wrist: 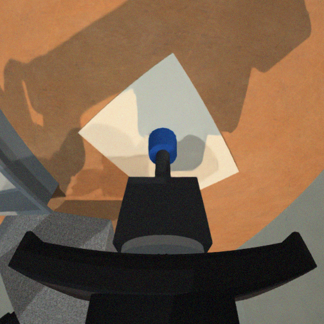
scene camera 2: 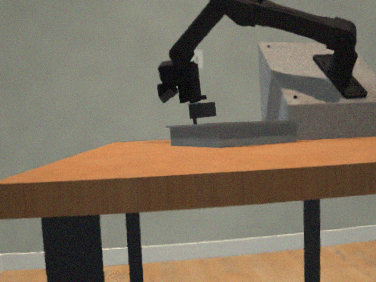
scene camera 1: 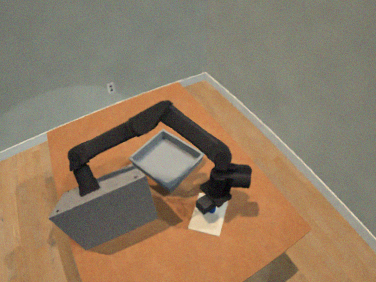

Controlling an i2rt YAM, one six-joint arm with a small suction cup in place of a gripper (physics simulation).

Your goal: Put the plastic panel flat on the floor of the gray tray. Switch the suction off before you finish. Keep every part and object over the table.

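Pixels of known places: hand, tool point: [scene camera 1: 211, 211]; arm's base, link origin: [scene camera 2: 338, 76] [scene camera 1: 89, 187].
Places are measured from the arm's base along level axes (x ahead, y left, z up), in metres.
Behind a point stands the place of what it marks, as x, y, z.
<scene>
The plastic panel [scene camera 1: 206, 224] {0.312, -0.277, -0.163} [wrist: 172, 95], cream-white, thin and four-cornered, lies flat on the table beside the gray tray. It does not show in scene camera 2. My suction gripper [scene camera 1: 212, 209] [wrist: 162, 140], a small blue cup on a black stem, points down onto the panel near its middle, with no gap visible, and has hold of it. In scene camera 2 the cup is hidden behind the tray. The gray tray [scene camera 1: 167, 156] {0.358, 0.087, -0.166} [scene camera 2: 255, 134] {0.316, 0.173, -0.147} [wrist: 24, 167] is square, shallow and open, with nothing visible on its floor in scene camera 1.
The arm's gray speckled base block [scene camera 1: 107, 215] {0.019, -0.142, 0.012} [scene camera 2: 330, 120] {0.081, 0.082, -0.124} [wrist: 47, 250] stands near the tray. The arm's forearm [scene camera 1: 192, 130] {0.350, -0.127, 0.188} passes above the tray's right corner area. The table [scene camera 1: 150, 255] {0.075, -0.268, -0.169} [scene camera 2: 125, 165] {0.585, 0.456, -0.169} ends to the right of the panel in scene camera 1.
</scene>
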